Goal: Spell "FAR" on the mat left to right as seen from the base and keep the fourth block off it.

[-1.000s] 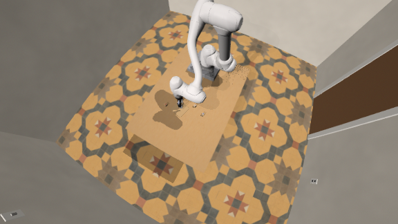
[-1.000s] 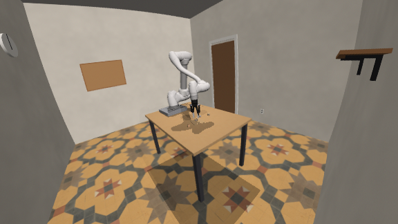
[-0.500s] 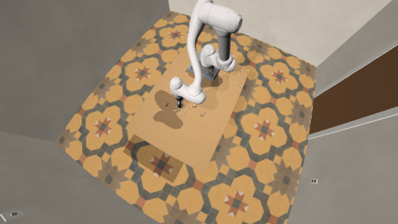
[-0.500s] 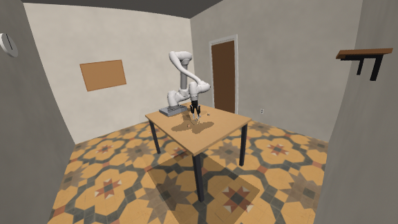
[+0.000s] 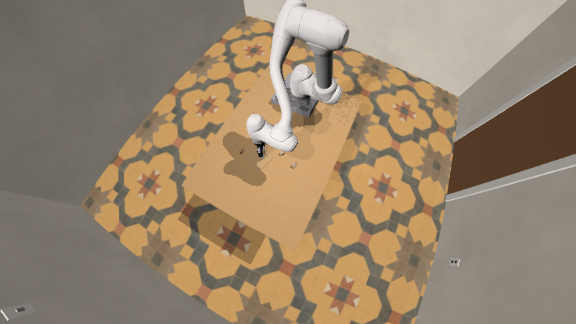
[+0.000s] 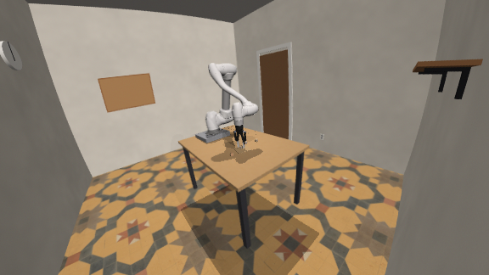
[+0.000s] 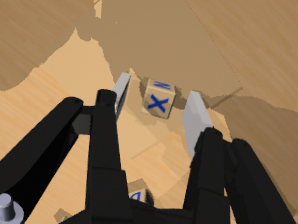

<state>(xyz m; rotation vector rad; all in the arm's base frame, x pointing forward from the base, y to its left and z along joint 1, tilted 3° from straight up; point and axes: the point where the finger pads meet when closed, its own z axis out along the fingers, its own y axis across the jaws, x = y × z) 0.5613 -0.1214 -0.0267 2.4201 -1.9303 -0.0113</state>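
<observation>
Now: the tan mat 3 cm ahead of my hand, 1 cm to the right of it and 4 cm below it. Also, from my hand: R block: 3 cm ahead, 16 cm to the right, 3 cm below.
</observation>
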